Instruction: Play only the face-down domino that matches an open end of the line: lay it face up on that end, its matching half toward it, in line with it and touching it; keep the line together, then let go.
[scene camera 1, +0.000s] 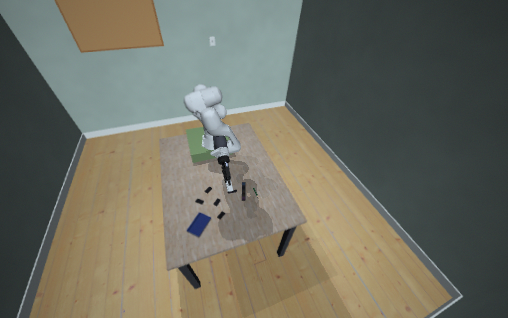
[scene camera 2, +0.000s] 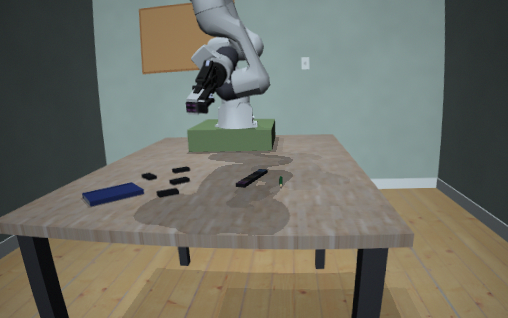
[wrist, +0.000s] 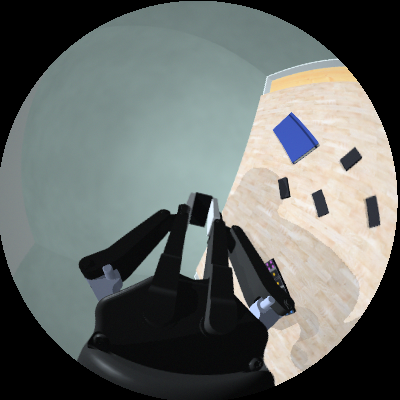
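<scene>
My gripper is shut on a black domino, held well above the table and tilted. The domino's dark back faces the wrist camera; purple pips show on its other side in the second scene view. The domino line lies face up on the table, with purple pips at its near end and blue at its far end; the gripper hides part of it in the wrist view. Several loose face-down dominoes lie apart, among them one domino nearest the blue book.
The blue book lies beyond the loose dominoes. A small green pencil-like stick lies beside the line. The green base block stands under the arm at the table's back.
</scene>
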